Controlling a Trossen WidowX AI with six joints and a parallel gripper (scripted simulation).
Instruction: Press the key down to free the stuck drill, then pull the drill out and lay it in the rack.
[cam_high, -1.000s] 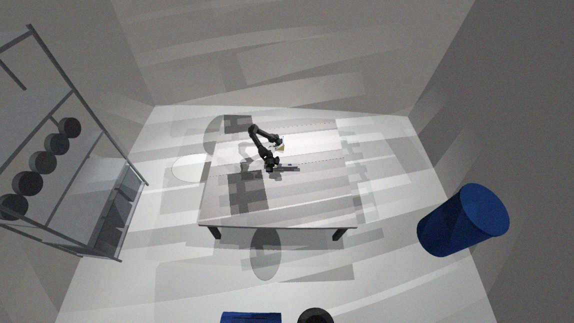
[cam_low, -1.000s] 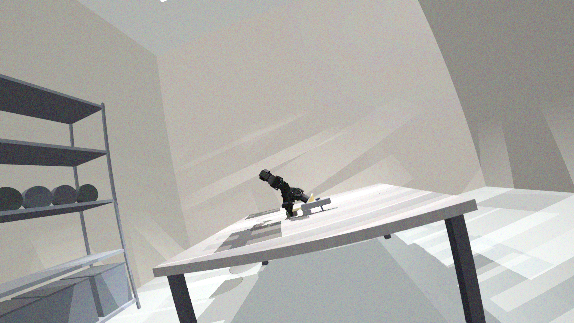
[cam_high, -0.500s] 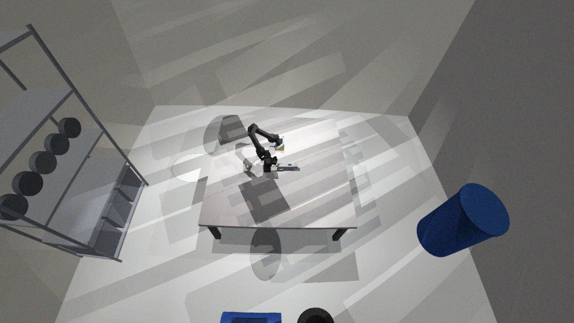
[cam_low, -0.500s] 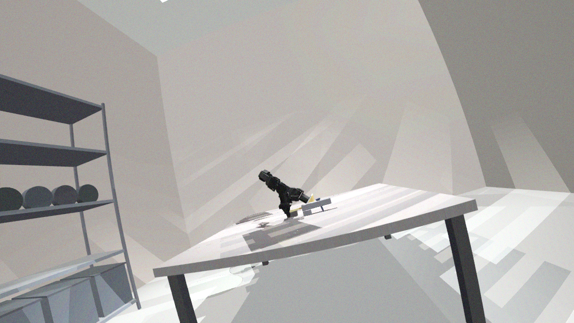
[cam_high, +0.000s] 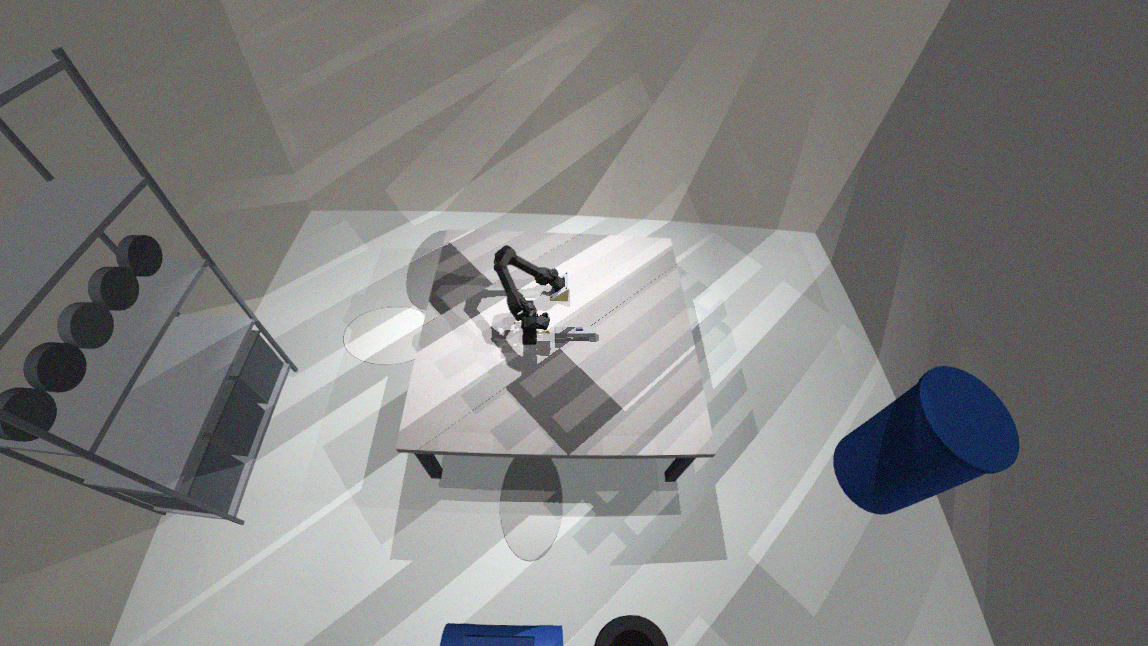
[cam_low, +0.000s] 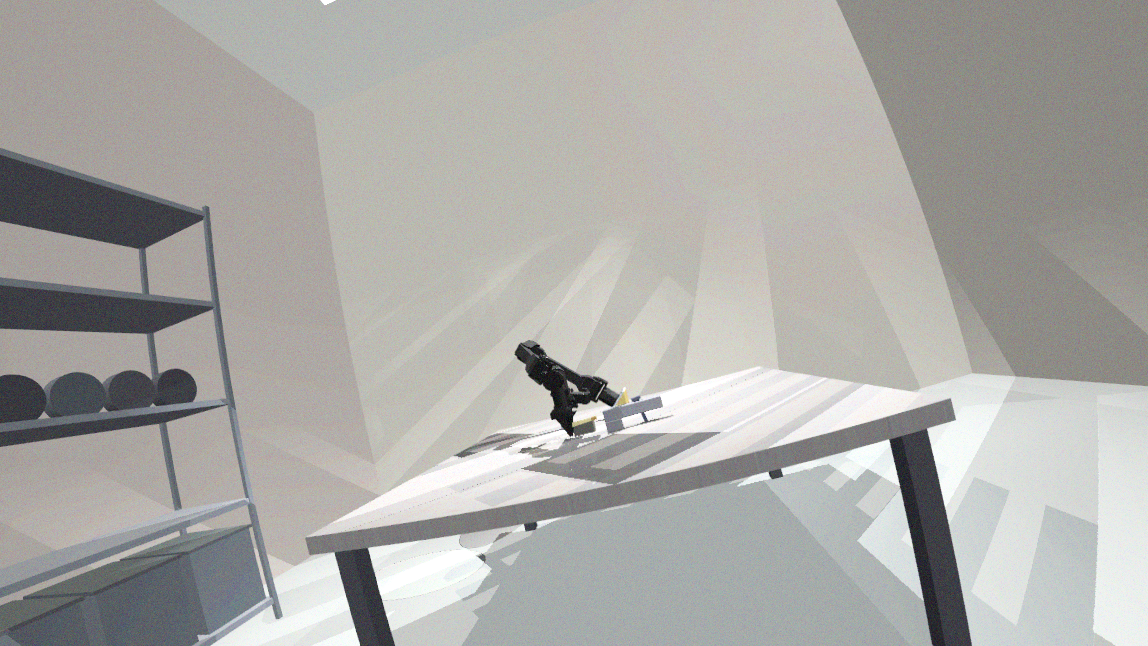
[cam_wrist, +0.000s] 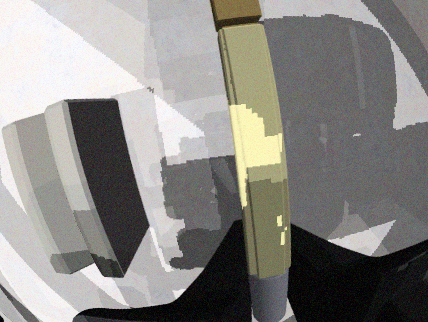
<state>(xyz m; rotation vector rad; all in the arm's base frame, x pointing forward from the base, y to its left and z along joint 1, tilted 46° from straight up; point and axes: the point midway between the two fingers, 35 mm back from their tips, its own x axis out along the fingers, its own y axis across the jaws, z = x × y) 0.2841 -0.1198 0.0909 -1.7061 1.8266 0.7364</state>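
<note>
My gripper tip is 4 cm to the right of the drill and 3 cm below it. Also, from my gripper tip: rack (7 cm behind, 4 cm to the left, 1 cm above); then grey housing (20 cm to the left, 3 cm above, 1 cm ahead).
</note>
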